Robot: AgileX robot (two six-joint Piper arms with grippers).
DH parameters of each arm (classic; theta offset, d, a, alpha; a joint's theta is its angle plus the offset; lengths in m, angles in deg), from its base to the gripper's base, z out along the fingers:
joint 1: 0 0.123 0 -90
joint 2: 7.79 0 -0.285 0
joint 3: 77.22 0 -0.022 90
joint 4: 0 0.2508 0 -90
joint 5: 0 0 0.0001 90
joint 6: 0 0.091 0 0
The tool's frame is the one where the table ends.
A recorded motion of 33 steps. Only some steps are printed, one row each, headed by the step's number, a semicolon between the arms.
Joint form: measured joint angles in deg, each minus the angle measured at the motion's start. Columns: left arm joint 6, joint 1, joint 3, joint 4, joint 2, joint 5; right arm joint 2, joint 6, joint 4, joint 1, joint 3, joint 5.
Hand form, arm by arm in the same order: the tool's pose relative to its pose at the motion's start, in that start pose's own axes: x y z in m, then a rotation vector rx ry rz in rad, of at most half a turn. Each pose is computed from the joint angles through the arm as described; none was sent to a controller.
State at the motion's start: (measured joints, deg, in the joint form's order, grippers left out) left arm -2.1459 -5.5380 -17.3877 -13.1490 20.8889 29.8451; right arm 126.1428 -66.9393 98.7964 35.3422 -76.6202 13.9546
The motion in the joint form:
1: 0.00 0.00 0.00 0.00 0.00 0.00; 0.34 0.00 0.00 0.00 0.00 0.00
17: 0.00 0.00 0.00 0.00 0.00 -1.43; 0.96 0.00 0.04 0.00 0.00 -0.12
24: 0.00 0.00 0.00 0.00 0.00 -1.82; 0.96 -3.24 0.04 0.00 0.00 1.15
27: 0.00 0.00 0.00 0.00 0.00 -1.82; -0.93 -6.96 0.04 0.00 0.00 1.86
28: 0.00 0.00 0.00 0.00 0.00 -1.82; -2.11 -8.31 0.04 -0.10 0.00 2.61
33: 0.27 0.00 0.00 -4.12 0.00 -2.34; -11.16 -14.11 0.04 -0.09 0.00 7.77
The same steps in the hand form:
1: 0.0000 0.0000 0.0000 0.0000 0.0000 0.0000; 0.0015 -0.0015 0.0017 0.0031 0.0049 0.0014
17: -0.0023 -0.0001 0.0000 0.0009 -0.0249 0.0000; 0.0043 -0.0043 0.0048 0.0105 0.0128 0.0047
24: -0.0029 -0.0001 0.0000 0.0012 -0.0317 0.0000; 0.0050 -0.0024 0.0048 -0.0105 0.0212 -0.0517
27: -0.0029 -0.0001 0.0000 0.0012 -0.0317 0.0000; -0.0030 0.0067 -0.0048 -0.0382 -0.0031 -0.1249
28: -0.0029 -0.0001 0.0000 0.0012 -0.0317 0.0000; -0.0081 0.0121 -0.0111 -0.0589 -0.0177 -0.1528
33: -0.0037 -0.0032 -0.0001 0.0359 -0.0396 -0.0584; -0.0390 0.0561 -0.0636 -0.2090 -0.1323 -0.3025

